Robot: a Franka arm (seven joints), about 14 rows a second.
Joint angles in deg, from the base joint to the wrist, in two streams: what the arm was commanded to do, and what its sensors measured. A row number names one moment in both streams.
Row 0, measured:
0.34, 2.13, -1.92, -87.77, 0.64, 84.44, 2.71
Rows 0 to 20, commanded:
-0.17, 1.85, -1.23, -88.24, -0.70, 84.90, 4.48
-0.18, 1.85, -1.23, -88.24, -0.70, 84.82, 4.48
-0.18, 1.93, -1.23, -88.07, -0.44, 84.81, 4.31
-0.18, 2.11, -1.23, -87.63, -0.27, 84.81, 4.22
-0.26, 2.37, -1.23, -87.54, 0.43, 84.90, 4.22
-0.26, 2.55, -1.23, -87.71, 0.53, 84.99, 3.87
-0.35, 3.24, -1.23, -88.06, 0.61, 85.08, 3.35
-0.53, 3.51, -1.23, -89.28, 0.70, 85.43, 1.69
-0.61, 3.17, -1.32, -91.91, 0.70, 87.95, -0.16
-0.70, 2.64, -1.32, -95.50, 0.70, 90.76, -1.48
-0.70, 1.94, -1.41, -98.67, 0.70, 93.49, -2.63
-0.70, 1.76, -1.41, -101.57, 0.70, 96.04, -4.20
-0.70, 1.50, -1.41, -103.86, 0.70, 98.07, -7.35
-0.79, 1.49, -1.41, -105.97, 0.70, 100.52, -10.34
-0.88, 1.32, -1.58, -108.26, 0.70, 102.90, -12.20
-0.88, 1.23, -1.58, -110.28, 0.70, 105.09, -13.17
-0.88, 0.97, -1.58, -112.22, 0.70, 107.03, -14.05
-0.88, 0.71, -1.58, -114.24, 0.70, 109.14, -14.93
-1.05, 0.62, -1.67, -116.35, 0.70, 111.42, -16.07
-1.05, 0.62, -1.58, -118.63, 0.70, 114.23, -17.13
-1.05, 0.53, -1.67, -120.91, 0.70, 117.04, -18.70
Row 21, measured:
-0.32, 3.13, -1.94, -115.04, 0.28, 112.06, -15.35
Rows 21 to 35, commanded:
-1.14, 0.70, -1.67, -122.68, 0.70, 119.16, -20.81
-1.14, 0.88, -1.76, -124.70, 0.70, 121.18, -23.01
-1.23, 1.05, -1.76, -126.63, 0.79, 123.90, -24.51
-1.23, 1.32, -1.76, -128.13, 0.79, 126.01, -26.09
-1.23, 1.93, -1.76, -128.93, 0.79, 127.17, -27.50
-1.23, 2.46, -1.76, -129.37, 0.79, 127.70, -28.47
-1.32, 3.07, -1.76, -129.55, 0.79, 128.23, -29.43
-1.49, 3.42, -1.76, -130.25, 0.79, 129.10, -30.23
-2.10, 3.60, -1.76, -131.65, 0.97, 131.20, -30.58
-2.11, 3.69, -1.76, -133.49, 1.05, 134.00, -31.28
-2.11, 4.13, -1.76, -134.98, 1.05, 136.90, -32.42
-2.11, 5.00, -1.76, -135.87, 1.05, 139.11, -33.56
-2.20, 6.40, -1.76, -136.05, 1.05, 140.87, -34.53
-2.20, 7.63, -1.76, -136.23, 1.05, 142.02, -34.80
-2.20, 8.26, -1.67, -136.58, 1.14, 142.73, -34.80
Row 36, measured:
-1.48, 6.66, -2.04, -136.06, 0.32, 140.35, -32.80
